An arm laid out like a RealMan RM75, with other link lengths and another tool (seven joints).
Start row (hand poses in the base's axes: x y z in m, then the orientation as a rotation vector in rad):
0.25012 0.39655 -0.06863 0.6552 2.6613 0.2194
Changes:
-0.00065 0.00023 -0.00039 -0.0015 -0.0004 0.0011
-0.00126 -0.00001 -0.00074 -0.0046 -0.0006 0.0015
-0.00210 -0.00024 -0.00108 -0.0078 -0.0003 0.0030
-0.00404 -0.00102 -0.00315 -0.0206 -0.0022 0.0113
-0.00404 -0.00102 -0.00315 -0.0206 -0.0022 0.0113
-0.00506 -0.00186 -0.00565 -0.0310 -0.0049 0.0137
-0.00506 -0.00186 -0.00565 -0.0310 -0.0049 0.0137
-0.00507 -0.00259 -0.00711 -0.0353 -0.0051 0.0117
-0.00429 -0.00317 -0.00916 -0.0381 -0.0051 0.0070
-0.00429 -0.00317 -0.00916 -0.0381 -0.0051 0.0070
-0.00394 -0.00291 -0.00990 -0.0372 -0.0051 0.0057
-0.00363 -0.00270 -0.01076 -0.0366 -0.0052 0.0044
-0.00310 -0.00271 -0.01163 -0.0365 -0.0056 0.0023
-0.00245 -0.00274 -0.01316 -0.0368 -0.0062 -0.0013
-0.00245 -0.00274 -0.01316 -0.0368 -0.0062 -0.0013
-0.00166 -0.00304 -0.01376 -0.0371 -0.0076 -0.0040
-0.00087 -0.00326 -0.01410 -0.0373 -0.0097 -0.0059
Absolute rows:
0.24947 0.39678 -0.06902 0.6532 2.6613 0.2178
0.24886 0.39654 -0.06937 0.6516 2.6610 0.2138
0.24802 0.39631 -0.06971 0.6487 2.6617 0.2098
0.24608 0.39553 -0.07178 0.6332 2.6622 0.1955
0.24608 0.39553 -0.07178 0.6332 2.6622 0.1955
0.24506 0.39469 -0.07428 0.6261 2.6597 0.1829
0.24506 0.39469 -0.07428 0.6261 2.6597 0.1829
0.24505 0.39396 -0.07574 0.6273 2.6585 0.1767
0.24583 0.39338 -0.07779 0.6326 2.6565 0.1716
0.24583 0.39338 -0.07779 0.6326 2.6565 0.1716
0.24618 0.39364 -0.07853 0.6346 2.6561 0.1725
0.24649 0.39385 -0.07939 0.6364 2.6555 0.1730
0.24702 0.39384 -0.08026 0.6391 2.6543 0.1726
0.24767 0.39381 -0.08179 0.6436 2.6524 0.1714
0.24767 0.39381 -0.08179 0.6436 2.6524 0.1714
0.24846 0.39351 -0.08239 0.6466 2.6500 0.1707
0.24925 0.39329 -0.08273 0.6485 2.6473 0.1705

